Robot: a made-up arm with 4 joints.
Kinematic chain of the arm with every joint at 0, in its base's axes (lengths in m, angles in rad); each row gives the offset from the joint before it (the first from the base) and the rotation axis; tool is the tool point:
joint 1: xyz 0 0 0.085 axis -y
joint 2: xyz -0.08 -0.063 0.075 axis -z
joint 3: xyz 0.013 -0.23 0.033 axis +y
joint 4: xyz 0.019 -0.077 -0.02 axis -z
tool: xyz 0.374 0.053 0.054
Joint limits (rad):
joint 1: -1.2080..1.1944
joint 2: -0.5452..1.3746
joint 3: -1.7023..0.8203
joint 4: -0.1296..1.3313
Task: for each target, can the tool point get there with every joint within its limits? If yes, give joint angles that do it. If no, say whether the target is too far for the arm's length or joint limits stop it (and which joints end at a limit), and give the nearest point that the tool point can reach.
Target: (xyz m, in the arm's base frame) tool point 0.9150 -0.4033 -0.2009
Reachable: no: too far | nearest point 0.5112 -0.3559 -0.0747 | short by 0.426 m
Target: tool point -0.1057 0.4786 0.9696
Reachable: no: too far | nearest point -0.0798 -0.0649 0.7524 | short by 0.586 m
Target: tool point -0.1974 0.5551 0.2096
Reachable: no: joint limits stop it (at a limit: joint 1, joint 2, joint 4) | nearest point -0.0714 -0.0412 0.4932 | short by 0.672 m
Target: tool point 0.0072 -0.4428 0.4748
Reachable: yes | joints 0.5679 0.1399 -0.4915 0.2145
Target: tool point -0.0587 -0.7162 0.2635
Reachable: yes | joints -0.6499 0.5494 0.1345 1.0123
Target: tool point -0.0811 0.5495 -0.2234
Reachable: no: joint limits stop it (at a limit: joint 1, joint 2, joint 4) | nearest point 0.0602 -0.0536 -0.2482 | short by 0.620 m
